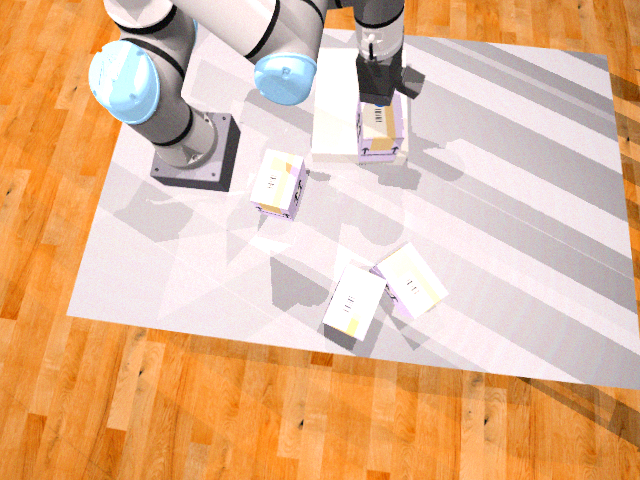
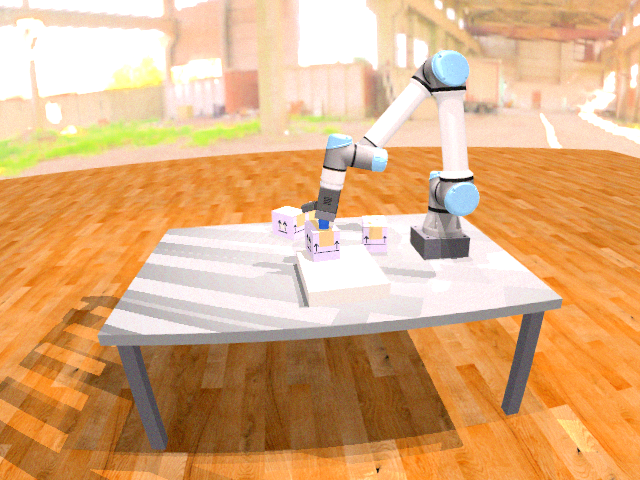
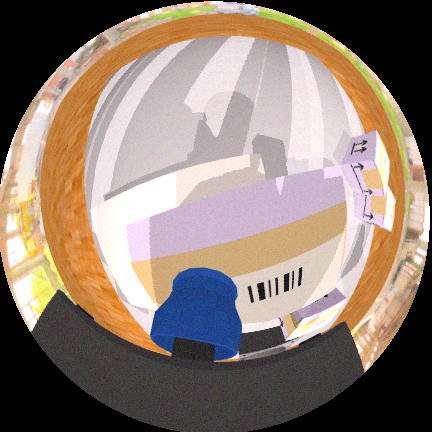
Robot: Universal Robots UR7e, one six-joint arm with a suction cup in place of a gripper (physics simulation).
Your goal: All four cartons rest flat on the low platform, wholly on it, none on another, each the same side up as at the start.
low white platform: image 1; image 2; image 3 185, 185
same spot on low white platform: (image 2: 355, 277) = (image 1: 350, 67)
